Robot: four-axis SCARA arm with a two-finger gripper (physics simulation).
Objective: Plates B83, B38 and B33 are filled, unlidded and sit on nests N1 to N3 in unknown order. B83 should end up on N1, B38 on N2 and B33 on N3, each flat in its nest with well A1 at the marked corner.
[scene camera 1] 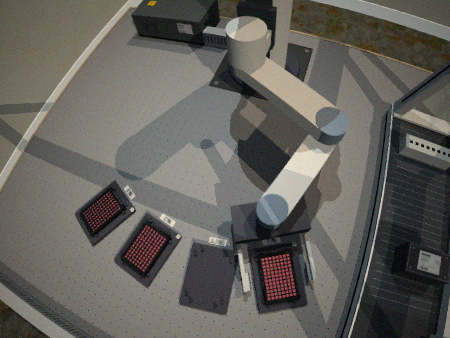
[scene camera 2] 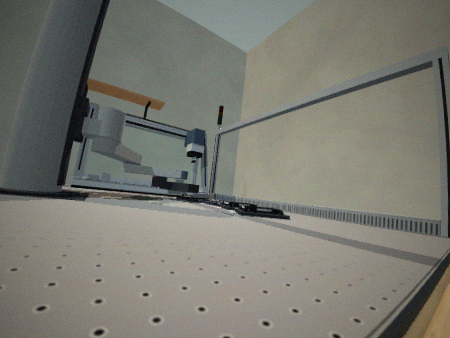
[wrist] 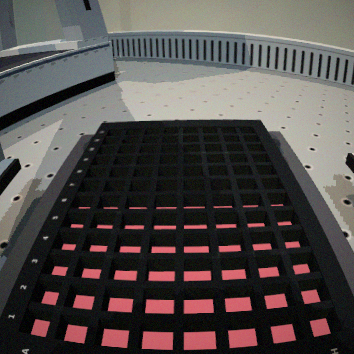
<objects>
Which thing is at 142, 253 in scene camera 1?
A filled plate.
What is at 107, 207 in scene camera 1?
A filled plate.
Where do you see a nest N2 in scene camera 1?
147, 280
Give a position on a filled plate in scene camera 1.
278, 277
</objects>
